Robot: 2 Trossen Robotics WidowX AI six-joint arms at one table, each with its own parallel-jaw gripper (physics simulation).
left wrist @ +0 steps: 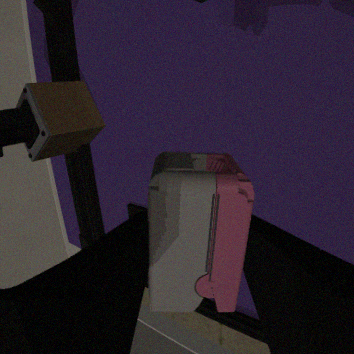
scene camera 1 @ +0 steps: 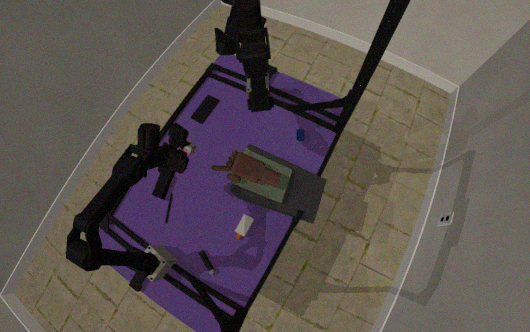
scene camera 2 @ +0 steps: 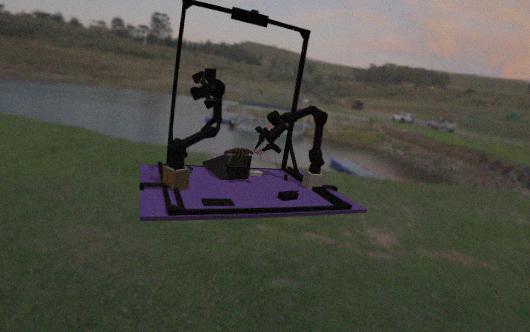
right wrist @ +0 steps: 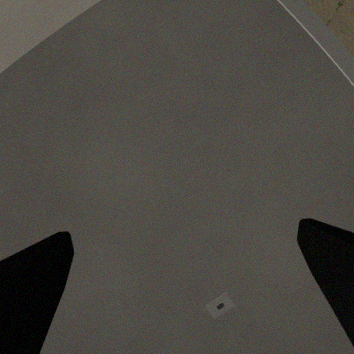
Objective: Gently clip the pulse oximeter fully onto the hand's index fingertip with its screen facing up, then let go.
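Where they show: left gripper, fingertip midpoint: (left wrist: 194, 223) (scene camera 1: 188, 147) (scene camera 2: 257, 150); right gripper, fingertip midpoint: (scene camera 1: 218, 14) (scene camera 2: 201, 92) (right wrist: 186, 236); left arm's base, origin of the base link: (scene camera 1: 150, 263) (scene camera 2: 314, 172); right arm's base, origin of the base link: (left wrist: 27, 124) (scene camera 2: 176, 167).
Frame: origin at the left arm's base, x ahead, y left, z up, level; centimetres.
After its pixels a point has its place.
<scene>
The white and pink pulse oximeter (scene camera 1: 189, 149) {z 14.4, x 43.0, y 8.8 cm} (scene camera 2: 259, 152) {z 12.5, x 43.0, y 13.0 cm} (left wrist: 197, 235) {z 14.2, x 42.7, y 10.1 cm} is in the air between the fingers of my left gripper (scene camera 1: 186, 150) {z 12.9, x 43.6, y 10.6 cm} (scene camera 2: 260, 149) {z 12.9, x 43.6, y 10.6 cm} (left wrist: 194, 223) {z 12.9, x 43.6, y 10.6 cm}, which is shut on it. Its screen is not discernible. The brown hand (scene camera 1: 251, 168) {z 8.0, x 51.3, y -11.1 cm} (scene camera 2: 239, 151) {z 8.6, x 50.7, y -2.5 cm} lies on a padded wedge stand. Its index finger (scene camera 1: 220, 168) points left in scene camera 1. The oximeter appears apart from the fingertip, up and to the left of it there. My right gripper (right wrist: 186, 236) {z 40.5, x 78.1, y 18.2 cm} is open and empty, raised high away from the hand.
The dark wedge stand (scene camera 1: 306, 196) {z -5.6, x 57.2, y -32.0 cm} (scene camera 2: 235, 172) {z -5.6, x 50.6, y -5.9 cm} supports the hand. A white box (scene camera 1: 244, 225) {z -7.7, x 33.8, y -18.7 cm}, a black cylinder (scene camera 1: 206, 261) {z -8.0, x 13.1, y -15.3 cm}, a thin dark stick (scene camera 1: 169, 209) {z -9.9, x 19.0, y 11.8 cm}, a blue can (scene camera 1: 300, 134) {z -7.3, x 78.9, y -14.8 cm} and a flat black rectangle (scene camera 1: 205, 109) {z -9.7, x 65.4, y 30.6 cm} (scene camera 2: 217, 202) {z -9.7, x 66.0, y 32.5 cm} lie around it. Black frame rails border the purple table.
</scene>
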